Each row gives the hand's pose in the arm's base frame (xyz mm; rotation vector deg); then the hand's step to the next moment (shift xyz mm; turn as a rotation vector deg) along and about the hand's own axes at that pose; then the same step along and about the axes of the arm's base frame.
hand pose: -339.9 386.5 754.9 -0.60 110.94 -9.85
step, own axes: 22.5 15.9 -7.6 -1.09 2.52 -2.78
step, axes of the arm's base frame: -14.1 14.6 -20.2 -1.99 2.91 1.68
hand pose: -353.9 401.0 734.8 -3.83 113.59 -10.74
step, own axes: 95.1 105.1 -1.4 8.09 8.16 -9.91
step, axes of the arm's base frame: -36.0 91.1 -102.4 -12.02 7.97 -4.70
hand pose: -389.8 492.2 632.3 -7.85 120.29 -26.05
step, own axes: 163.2 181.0 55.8 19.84 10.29 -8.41
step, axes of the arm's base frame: -27.5 108.0 -223.8 -16.98 6.34 -15.55
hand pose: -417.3 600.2 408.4 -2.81 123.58 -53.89
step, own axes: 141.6 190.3 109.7 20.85 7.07 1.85
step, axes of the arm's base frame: 20.8 26.7 -259.1 -11.69 -2.58 -18.57
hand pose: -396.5 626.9 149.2 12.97 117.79 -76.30
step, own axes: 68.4 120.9 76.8 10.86 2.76 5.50
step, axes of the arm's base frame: 39.3 -24.0 -151.9 -4.54 -5.68 -10.15
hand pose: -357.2 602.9 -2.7 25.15 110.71 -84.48
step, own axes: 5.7 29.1 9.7 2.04 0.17 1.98
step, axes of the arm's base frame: 16.8 -0.9 -26.3 -0.79 -2.07 -1.79
